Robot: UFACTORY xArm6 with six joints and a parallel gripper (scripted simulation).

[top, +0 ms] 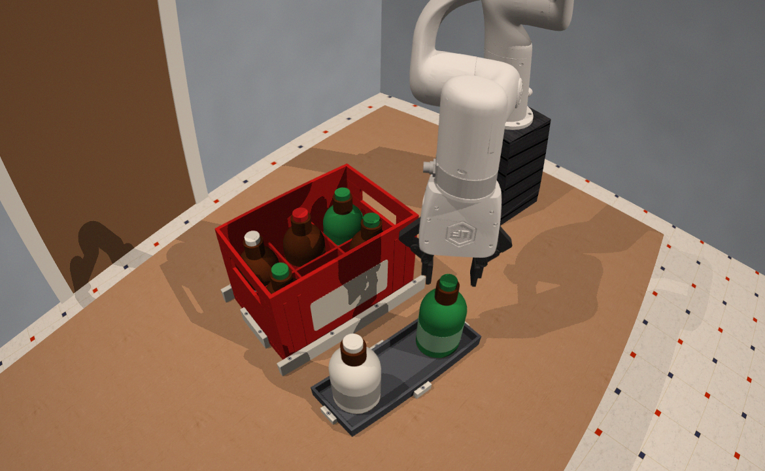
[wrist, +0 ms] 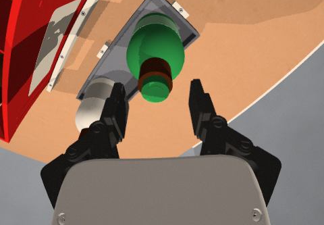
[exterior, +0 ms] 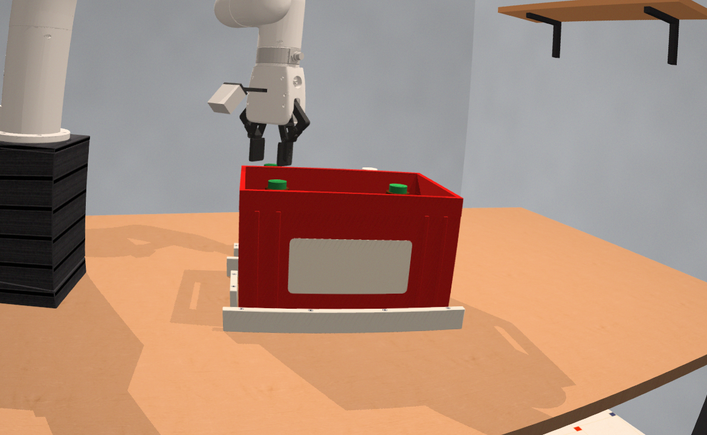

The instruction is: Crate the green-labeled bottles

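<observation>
Right now the green bottle is 10 cm below my hand. From my hand the other things lie so: dark tray (9 cm ahead, 1 cm to the right, 17 cm below); crate (6 cm ahead, 22 cm to the right, 10 cm below); white-labeled bottle (17 cm ahead, 3 cm to the right, 10 cm below).
</observation>
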